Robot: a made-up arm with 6 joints.
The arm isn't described. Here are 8 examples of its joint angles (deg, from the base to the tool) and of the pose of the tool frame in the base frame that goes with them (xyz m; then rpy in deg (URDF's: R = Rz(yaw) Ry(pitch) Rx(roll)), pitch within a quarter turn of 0, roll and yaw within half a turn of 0).
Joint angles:
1: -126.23 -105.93 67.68 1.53 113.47 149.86
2: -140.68 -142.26 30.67 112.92 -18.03 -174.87
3: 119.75 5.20 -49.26 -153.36 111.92 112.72
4: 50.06 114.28 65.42 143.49 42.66 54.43
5: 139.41 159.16 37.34 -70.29 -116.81 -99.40
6: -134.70 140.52 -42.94 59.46 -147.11 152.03
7: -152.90 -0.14 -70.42 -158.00 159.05 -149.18
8: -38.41 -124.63 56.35 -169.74 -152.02 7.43
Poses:
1: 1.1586 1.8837 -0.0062 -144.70 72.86 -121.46
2: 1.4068 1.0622 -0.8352 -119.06 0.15 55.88
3: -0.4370 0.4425 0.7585 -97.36 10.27 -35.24
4: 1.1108 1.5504 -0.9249 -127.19 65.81 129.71
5: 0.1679 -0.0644 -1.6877 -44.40 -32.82 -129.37
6: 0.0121 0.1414 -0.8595 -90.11 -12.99 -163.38
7: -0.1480 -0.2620 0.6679 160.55 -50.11 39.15
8: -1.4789 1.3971 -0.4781 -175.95 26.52 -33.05
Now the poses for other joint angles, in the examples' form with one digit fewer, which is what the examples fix.
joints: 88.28 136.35 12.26 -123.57 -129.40 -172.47
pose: -0.091 0.263 -1.394 21.6 -16.6 130.5
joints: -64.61 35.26 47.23 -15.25 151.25 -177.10
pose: 0.569 -1.602 1.483 -18.4 -15.8 122.9
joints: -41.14 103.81 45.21 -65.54 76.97 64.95
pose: 1.181 -1.130 -0.946 -36.6 -1.0 -103.6
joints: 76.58 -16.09 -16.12 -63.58 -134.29 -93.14
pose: 0.211 0.541 1.363 -157.7 18.6 -146.0
